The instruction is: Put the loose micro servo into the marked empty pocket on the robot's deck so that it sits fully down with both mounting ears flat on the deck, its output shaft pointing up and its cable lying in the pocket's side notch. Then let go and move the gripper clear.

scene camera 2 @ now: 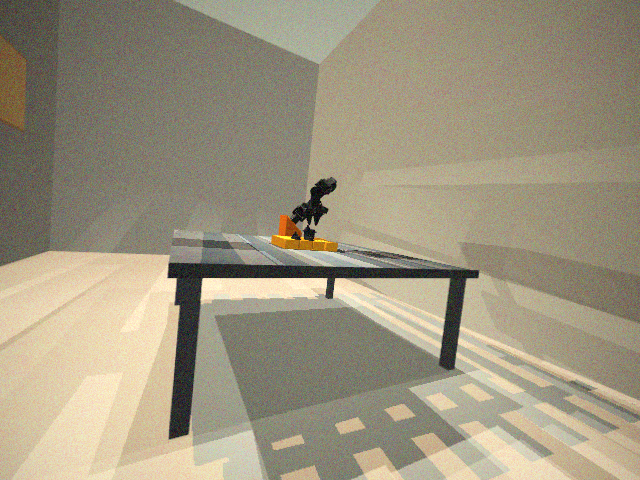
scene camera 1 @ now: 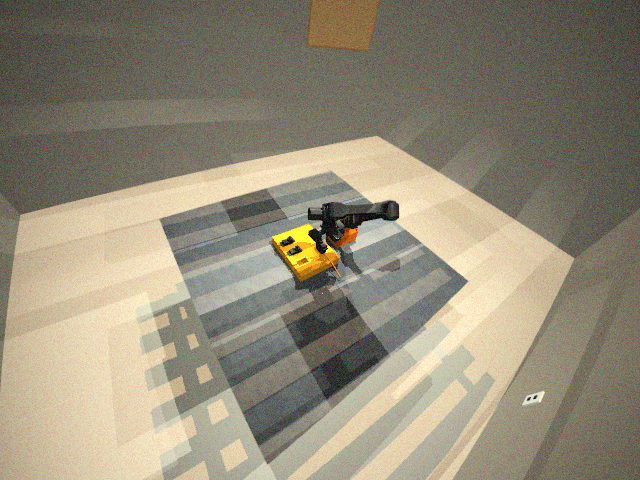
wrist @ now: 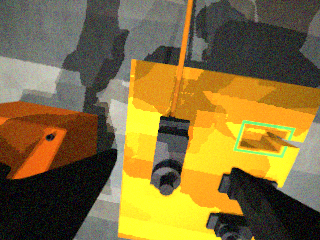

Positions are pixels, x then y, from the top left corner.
Scene:
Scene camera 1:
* yellow deck: 320,262
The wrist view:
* my gripper: 173,163
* yellow deck: 215,103

